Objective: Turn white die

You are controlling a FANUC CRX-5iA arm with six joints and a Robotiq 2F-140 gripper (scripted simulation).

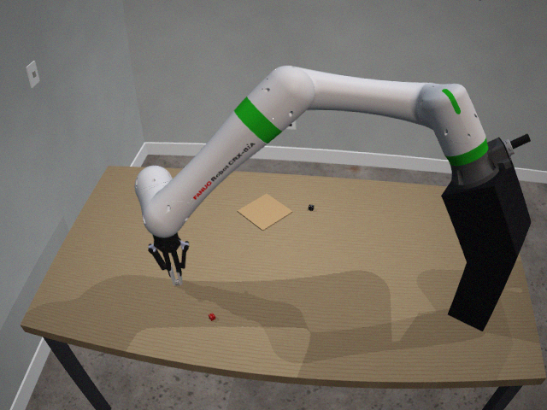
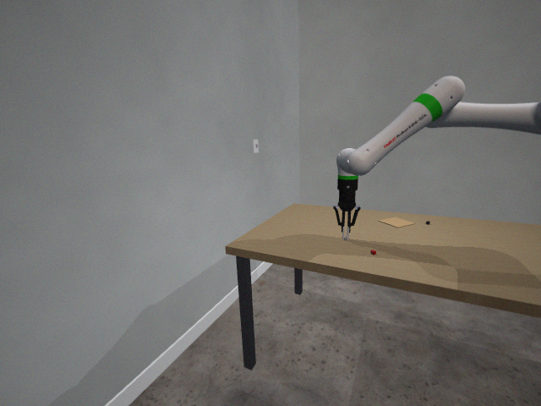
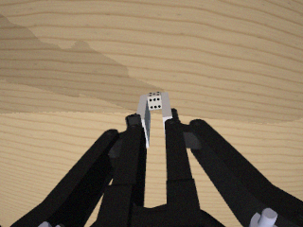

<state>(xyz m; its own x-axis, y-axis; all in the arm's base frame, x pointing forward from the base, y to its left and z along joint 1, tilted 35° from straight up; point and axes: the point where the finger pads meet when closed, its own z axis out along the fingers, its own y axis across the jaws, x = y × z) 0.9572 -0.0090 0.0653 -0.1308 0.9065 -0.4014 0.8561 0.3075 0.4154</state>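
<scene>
Now: hand 260 mm past the tan mat, 350 mm to the left of it and 40 mm above it. Also, from my hand: black die 420 mm behind, 370 mm to the right, 30 mm below; white die 10 mm to the left, 30 mm below; red die 130 mm behind, 140 mm to the left, 30 mm below.
</scene>
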